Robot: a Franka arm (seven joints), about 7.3 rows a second.
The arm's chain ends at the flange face. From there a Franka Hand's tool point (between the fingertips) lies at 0.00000 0.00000 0.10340 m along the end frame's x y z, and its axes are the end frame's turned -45 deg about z.
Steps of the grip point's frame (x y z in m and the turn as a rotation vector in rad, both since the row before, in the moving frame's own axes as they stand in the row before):
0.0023 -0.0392 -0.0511 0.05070 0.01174 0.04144
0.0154 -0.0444 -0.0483 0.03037 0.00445 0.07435
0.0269 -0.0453 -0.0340 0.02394 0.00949 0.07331
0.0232 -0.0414 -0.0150 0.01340 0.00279 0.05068
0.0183 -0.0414 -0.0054 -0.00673 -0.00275 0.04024
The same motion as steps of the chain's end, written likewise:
-0.0233 -0.0247 -0.0510 0.04415 -0.02755 0.04144
-0.0187 -0.0397 -0.0483 0.02462 -0.01833 0.07435
-0.0120 -0.0486 -0.0340 0.02364 -0.01022 0.07331
-0.0121 -0.0445 -0.0150 0.01145 -0.00750 0.05068
-0.0166 -0.0429 -0.0054 -0.00670 0.00281 0.04024

